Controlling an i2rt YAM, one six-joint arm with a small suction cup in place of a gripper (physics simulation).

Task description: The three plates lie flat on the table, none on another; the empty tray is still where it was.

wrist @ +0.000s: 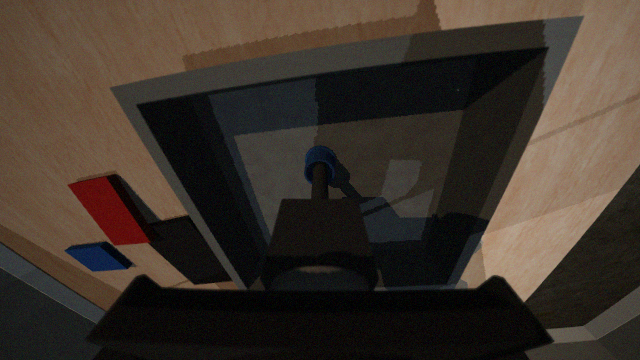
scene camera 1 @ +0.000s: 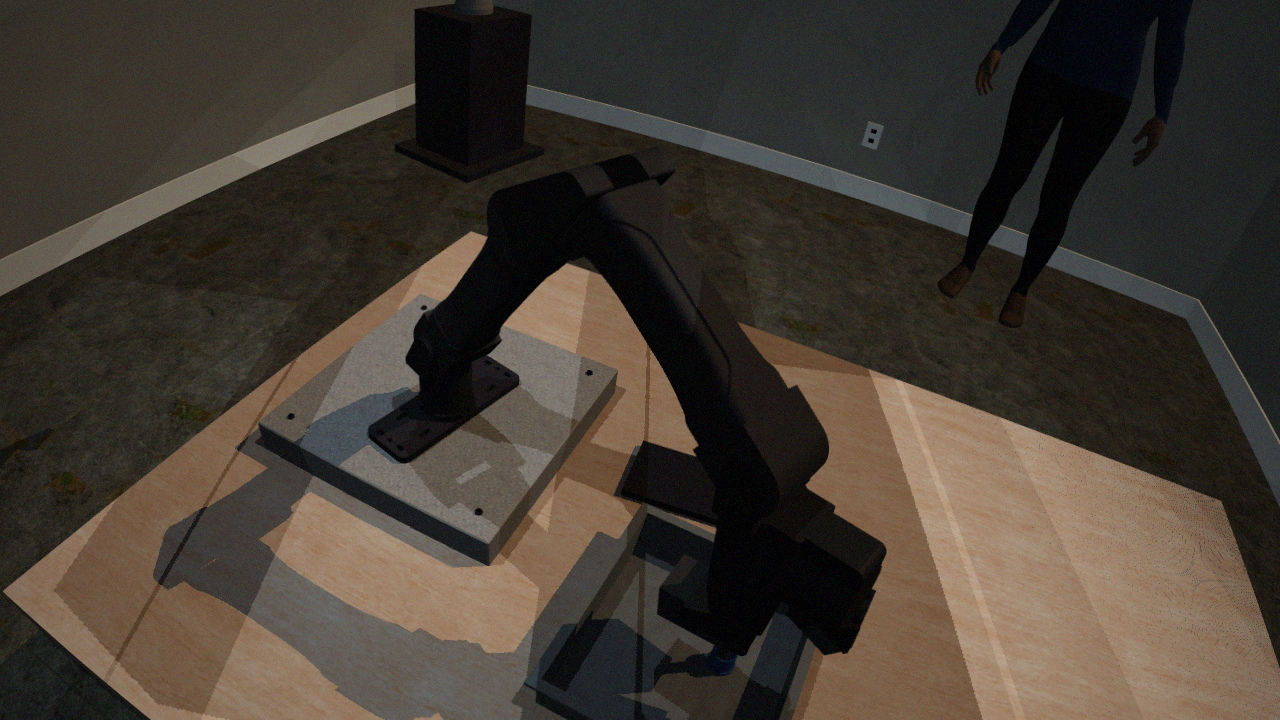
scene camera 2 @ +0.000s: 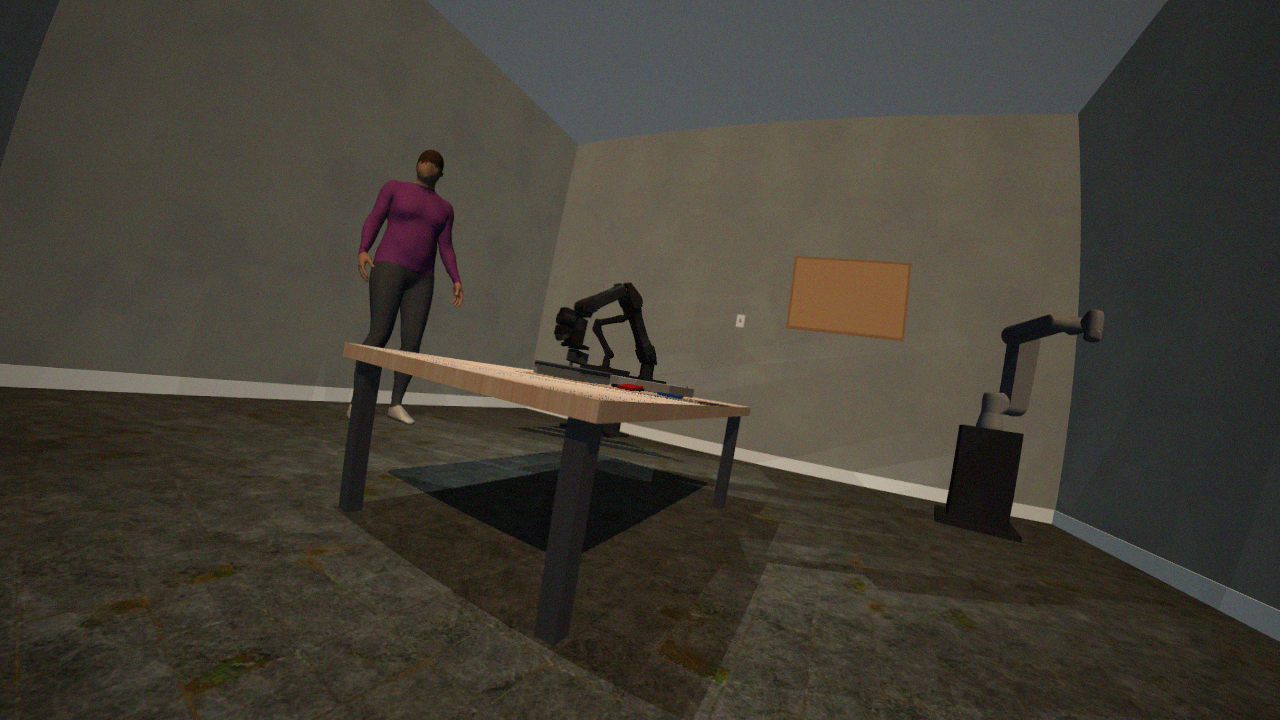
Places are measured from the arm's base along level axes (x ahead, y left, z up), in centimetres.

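Pixels of known places: hand at its tool point: (wrist: 320,154) (scene camera 1: 720,667); arm's base at its link origin: (scene camera 1: 447,408) (scene camera 2: 645,380).
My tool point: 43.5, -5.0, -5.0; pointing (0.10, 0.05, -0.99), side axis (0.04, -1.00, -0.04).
Ahead of a thing's pixels: the offset from my tool point to its top centre, as dx, dy, dz.
My suction cup (scene camera 1: 721,662) (wrist: 320,162), blue, is down inside the grey tray {-3.5, -1.6, +5.7} (scene camera 1: 666,537) (wrist: 320,60), against its floor as far as I can see, and its suction is on. The tray stands on the table with no plate in it. In the wrist view, the red plate {-8.4, +25.3, +2.8} (wrist: 111,212) (scene camera 2: 629,386) lies left of the tray, one end over a corner of the black plate {-16.2, +18.0, +1.7} (wrist: 192,252) (scene camera 1: 671,479). The blue plate {-19.6, +36.1, +1.6} (wrist: 97,256) (scene camera 2: 669,394) lies apart on the table. The arm hides the red and blue plates in scene camera 1.
The arm's base stands on a grey slab (scene camera 1: 358,474) beside the tray. A person (scene camera 1: 1060,134) stands beyond the table in scene camera 1; another person (scene camera 2: 411,223) shows in scene camera 2. A second arm stands on a dark pedestal (scene camera 2: 984,474) away from the table.
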